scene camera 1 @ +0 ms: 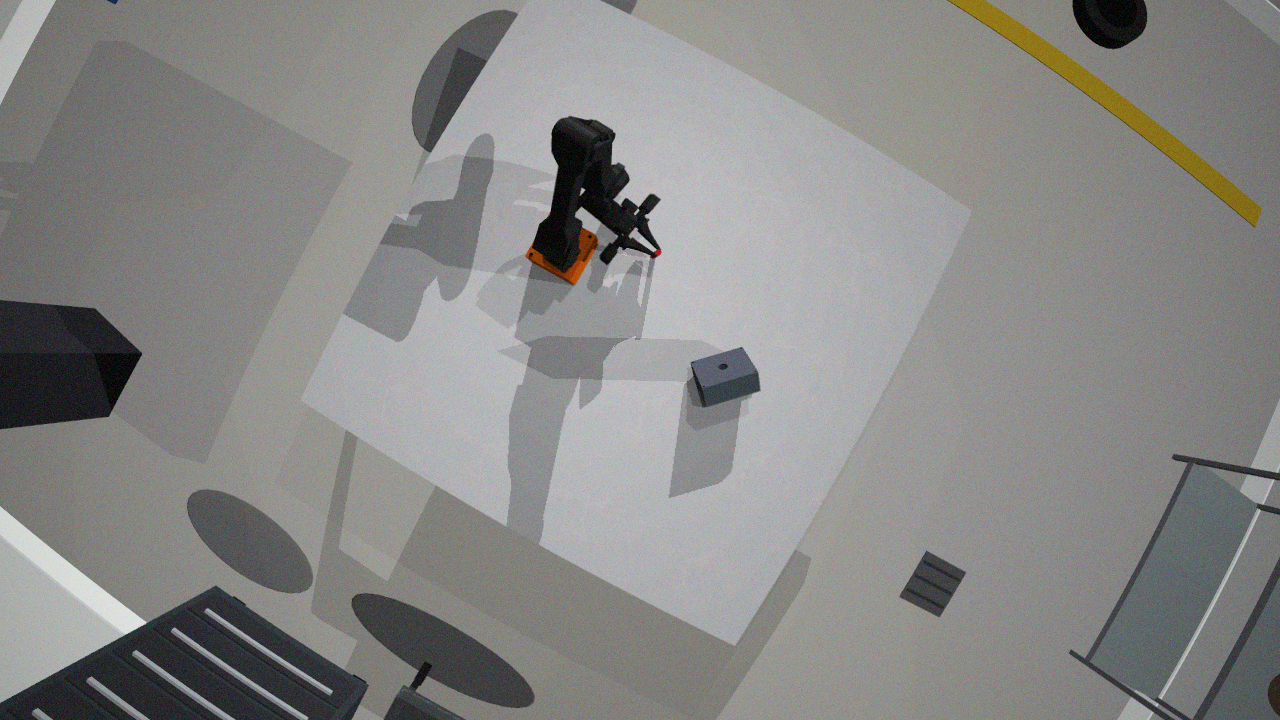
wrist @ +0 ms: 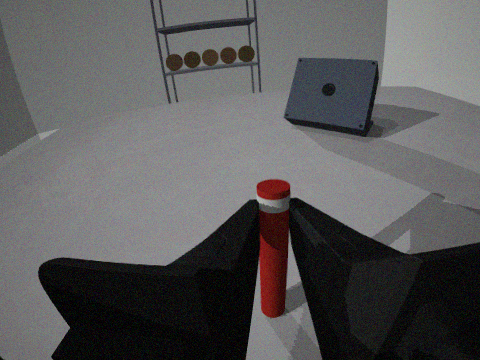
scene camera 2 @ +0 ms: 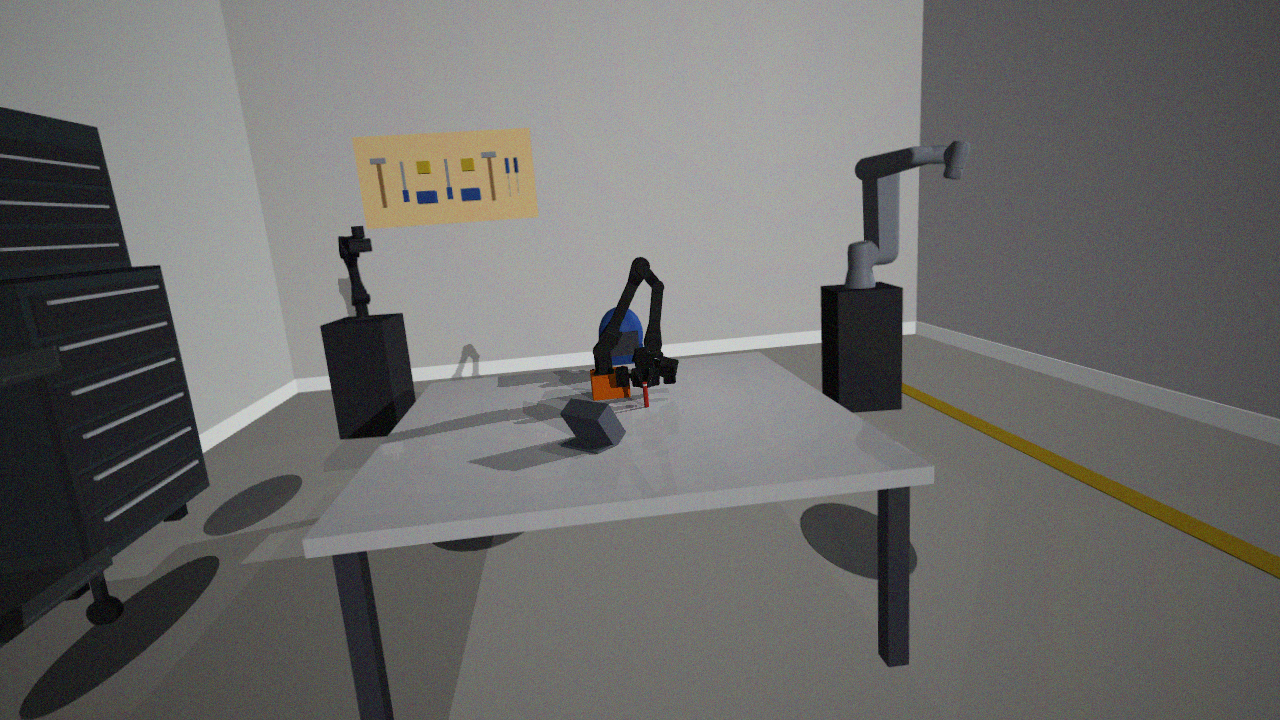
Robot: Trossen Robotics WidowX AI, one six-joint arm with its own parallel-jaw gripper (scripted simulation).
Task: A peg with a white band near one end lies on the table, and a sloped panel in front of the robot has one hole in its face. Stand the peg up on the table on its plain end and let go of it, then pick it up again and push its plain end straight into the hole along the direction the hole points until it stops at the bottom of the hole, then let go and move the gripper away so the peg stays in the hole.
Note:
In view: my gripper (scene camera 1: 658,253) and a red peg (wrist: 273,195).
My gripper shows as well in the wrist view (wrist: 273,208) and in scene camera 2 (scene camera 2: 644,386).

